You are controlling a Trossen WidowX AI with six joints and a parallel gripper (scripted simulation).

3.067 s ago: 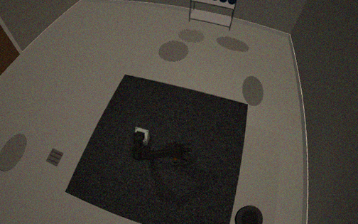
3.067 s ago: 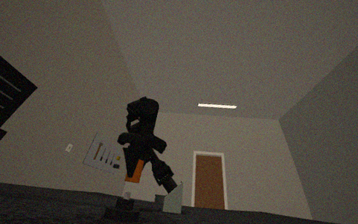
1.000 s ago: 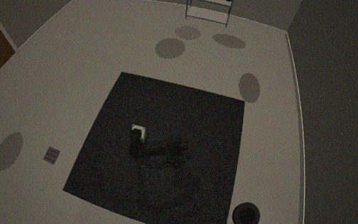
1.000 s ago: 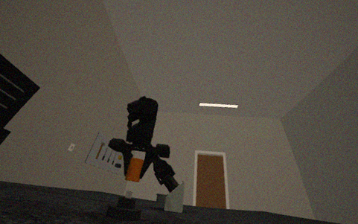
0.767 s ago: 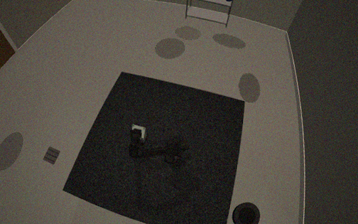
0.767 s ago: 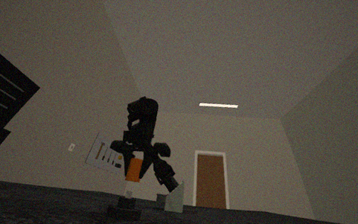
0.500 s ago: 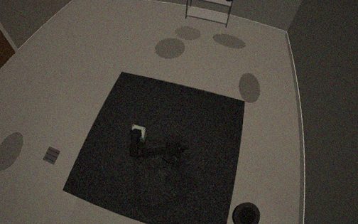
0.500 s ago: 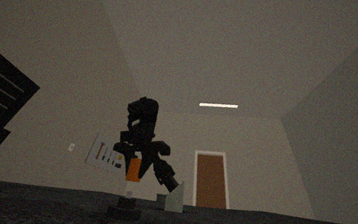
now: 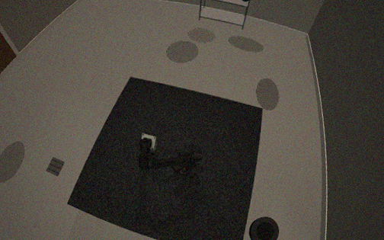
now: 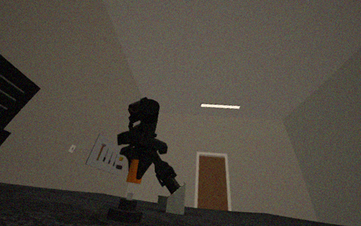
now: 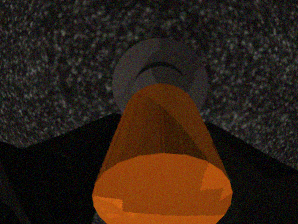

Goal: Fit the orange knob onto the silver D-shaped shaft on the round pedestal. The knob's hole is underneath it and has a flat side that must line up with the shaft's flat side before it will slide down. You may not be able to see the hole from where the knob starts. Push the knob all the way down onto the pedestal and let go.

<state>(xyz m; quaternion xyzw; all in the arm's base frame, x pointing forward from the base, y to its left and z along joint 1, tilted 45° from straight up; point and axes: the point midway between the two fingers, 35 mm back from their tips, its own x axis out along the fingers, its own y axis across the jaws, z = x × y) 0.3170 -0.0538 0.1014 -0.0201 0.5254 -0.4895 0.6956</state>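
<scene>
Now: the round pedestal 60 mm below my gripper tip. From my gripper tip the other things lie so: orange knob (30 mm above).
</scene>
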